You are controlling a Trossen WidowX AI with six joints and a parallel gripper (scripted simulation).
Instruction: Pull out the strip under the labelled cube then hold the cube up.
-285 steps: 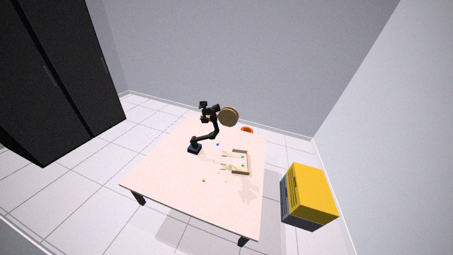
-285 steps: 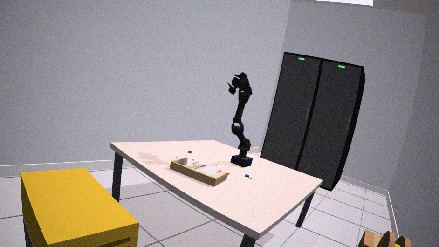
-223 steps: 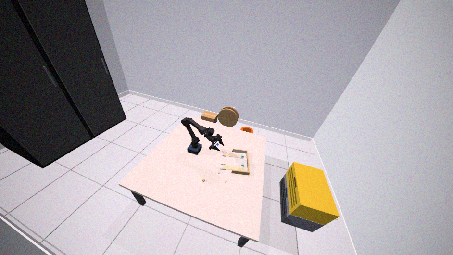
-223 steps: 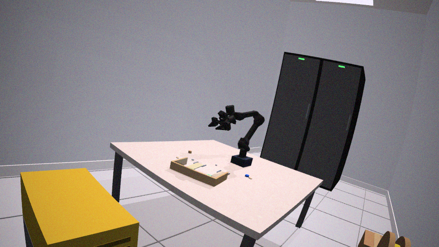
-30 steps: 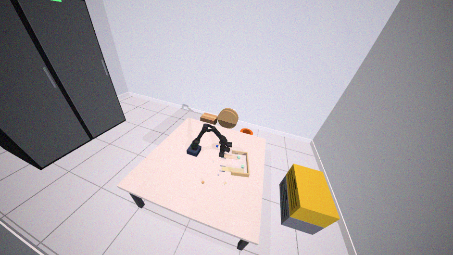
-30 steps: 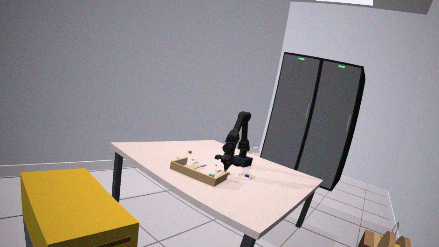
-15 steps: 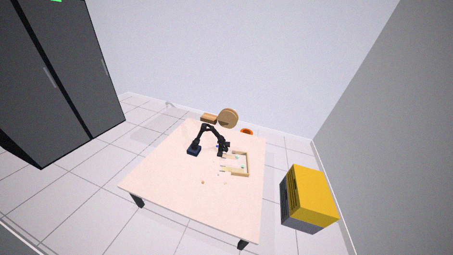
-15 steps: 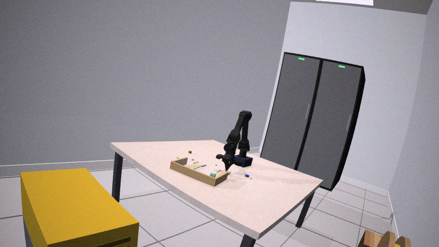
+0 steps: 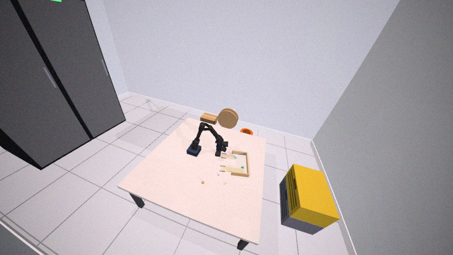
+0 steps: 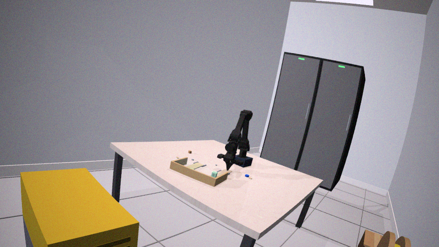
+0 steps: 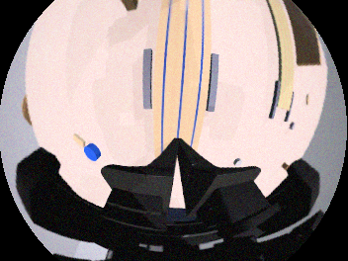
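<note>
Now: gripper tip 7 cm past the blue piece and 13 cm to the right of it.
</note>
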